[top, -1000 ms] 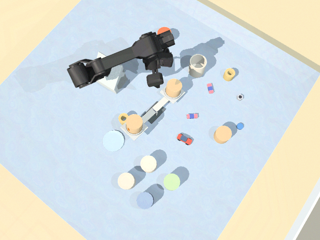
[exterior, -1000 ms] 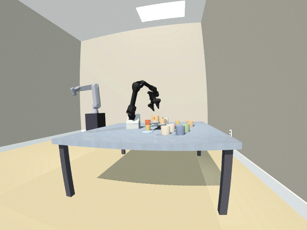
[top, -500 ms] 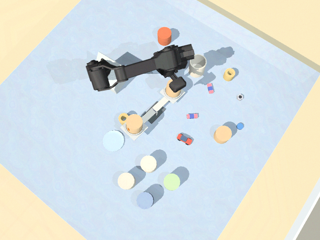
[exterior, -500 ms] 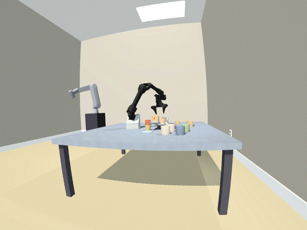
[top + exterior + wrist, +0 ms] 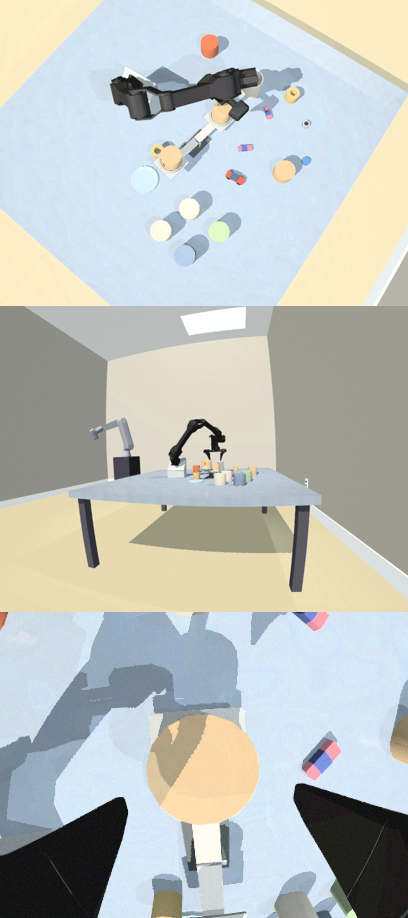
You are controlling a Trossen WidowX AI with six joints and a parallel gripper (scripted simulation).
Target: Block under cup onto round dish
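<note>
Right now my gripper tip is 70 mm above the grey-white block. Also, from my gripper tip: orange cylinder: 210 mm behind, 200 mm to the left, 80 mm below; tan cup: 30 mm behind, 270 mm to the right; red car: 180 mm ahead, 160 mm to the right, 100 mm below.
</note>
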